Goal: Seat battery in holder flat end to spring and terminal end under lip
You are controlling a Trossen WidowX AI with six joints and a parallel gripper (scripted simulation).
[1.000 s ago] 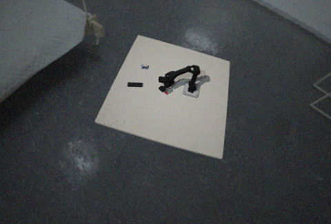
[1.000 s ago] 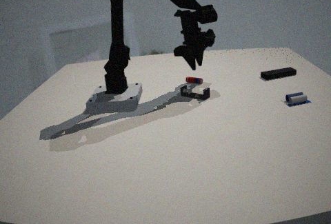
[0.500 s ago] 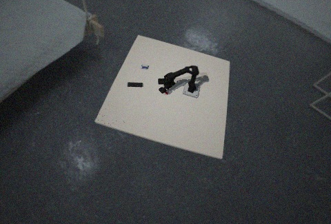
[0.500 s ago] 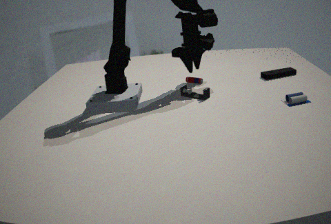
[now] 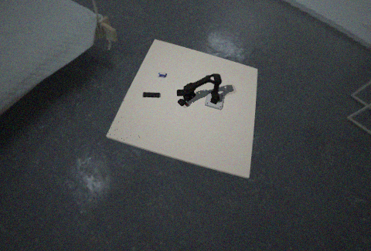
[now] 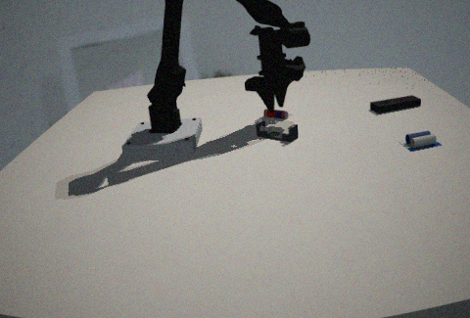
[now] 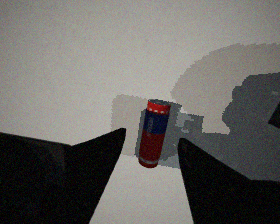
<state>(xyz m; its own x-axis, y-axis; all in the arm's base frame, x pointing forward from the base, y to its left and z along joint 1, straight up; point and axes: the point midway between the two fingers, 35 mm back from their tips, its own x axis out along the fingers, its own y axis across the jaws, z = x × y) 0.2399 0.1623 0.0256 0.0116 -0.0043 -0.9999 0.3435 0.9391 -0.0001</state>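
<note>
Right now my gripper tip is 1 cm above the battery.
</note>
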